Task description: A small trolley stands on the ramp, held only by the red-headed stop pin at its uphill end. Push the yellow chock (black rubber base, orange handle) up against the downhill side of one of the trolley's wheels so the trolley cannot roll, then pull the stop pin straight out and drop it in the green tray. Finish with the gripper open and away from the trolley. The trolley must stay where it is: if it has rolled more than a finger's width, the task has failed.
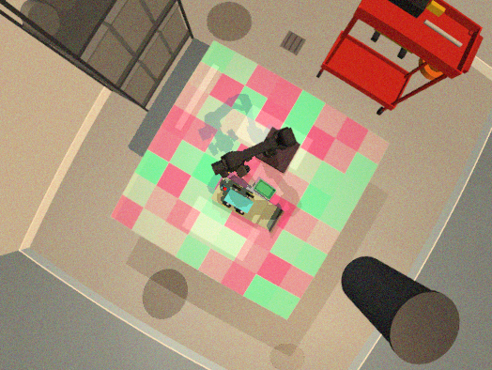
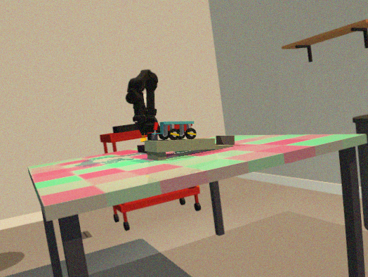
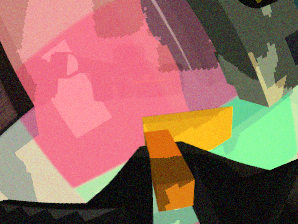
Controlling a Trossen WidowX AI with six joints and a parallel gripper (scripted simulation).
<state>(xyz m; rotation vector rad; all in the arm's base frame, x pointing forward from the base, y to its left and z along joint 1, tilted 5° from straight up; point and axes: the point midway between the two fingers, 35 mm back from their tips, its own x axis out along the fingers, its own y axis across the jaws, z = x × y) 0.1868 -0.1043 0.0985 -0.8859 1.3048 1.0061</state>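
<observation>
Right now my gripper tip is 150 mm short of the cyan trolley and 120 mm to the right of it. Round my gripper tip: olive ramp 150 mm ahead, 130 mm to the left, 60 mm below; yellow chock 20 mm ahead, 10 mm to the right, 10 mm below; red-headed stop pin 140 mm ahead, 20 mm to the left, 20 mm above.
</observation>
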